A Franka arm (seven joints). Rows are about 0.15 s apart.
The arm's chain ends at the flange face. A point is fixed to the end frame.
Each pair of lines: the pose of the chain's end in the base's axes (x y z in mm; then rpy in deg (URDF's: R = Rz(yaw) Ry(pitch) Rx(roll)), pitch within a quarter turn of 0, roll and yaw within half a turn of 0), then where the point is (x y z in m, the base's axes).
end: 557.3 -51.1 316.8 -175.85 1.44 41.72
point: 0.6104 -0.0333 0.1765
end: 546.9 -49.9 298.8 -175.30 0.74 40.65
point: 0.6007 -0.0309 0.1589
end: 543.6 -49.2 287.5 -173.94 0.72 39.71
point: 0.5956 -0.0285 0.1472
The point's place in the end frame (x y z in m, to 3 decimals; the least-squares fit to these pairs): 0.055 0.032 0.137
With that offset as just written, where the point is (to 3 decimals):
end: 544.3 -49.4 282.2 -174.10 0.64 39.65
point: 0.597 -0.029 0.142
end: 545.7 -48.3 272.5 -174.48 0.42 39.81
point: 0.599 -0.028 0.133
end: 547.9 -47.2 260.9 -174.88 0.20 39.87
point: 0.602 -0.027 0.121
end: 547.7 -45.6 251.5 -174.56 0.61 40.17
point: 0.601 -0.025 0.112
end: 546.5 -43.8 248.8 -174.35 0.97 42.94
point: 0.598 -0.021 0.108
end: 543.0 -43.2 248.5 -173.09 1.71 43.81
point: 0.590 -0.019 0.107
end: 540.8 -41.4 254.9 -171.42 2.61 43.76
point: 0.584 -0.016 0.112
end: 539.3 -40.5 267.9 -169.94 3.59 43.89
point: 0.578 -0.014 0.124
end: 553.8 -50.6 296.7 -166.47 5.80 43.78
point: 0.582 -0.022 0.151
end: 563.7 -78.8 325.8 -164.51 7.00 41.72
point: 0.588 -0.050 0.180
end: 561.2 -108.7 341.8 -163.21 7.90 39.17
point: 0.583 -0.080 0.195
